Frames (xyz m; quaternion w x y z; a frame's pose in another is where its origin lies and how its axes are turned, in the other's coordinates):
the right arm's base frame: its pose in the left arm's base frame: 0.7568 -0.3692 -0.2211 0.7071 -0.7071 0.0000 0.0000
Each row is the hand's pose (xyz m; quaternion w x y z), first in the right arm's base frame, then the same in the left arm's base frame.
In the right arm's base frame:
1: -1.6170 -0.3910 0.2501 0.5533 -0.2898 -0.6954 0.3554
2: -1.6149 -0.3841 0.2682 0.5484 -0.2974 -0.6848 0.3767
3: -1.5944 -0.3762 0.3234 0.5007 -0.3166 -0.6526 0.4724
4: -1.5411 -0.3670 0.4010 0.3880 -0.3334 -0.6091 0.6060
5: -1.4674 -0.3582 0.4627 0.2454 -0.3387 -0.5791 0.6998
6: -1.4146 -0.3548 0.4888 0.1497 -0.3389 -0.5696 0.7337
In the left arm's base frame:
1: -0.8602 -0.1191 0.1699 0.1863 -0.5962 -0.2404 0.7430
2: -0.8581 -0.1010 0.1630 0.1775 -0.5981 -0.2179 0.7506
3: -0.8376 -0.0458 0.1551 0.1302 -0.5779 -0.1274 0.7955
4: -0.7843 0.0318 0.1459 0.0386 -0.5101 -0.0022 0.8592
5: -0.7106 0.0935 0.1371 0.0660 0.4130 -0.0853 -0.9043
6: -0.6578 0.1196 0.1337 0.1338 0.3455 -0.1160 -0.9216

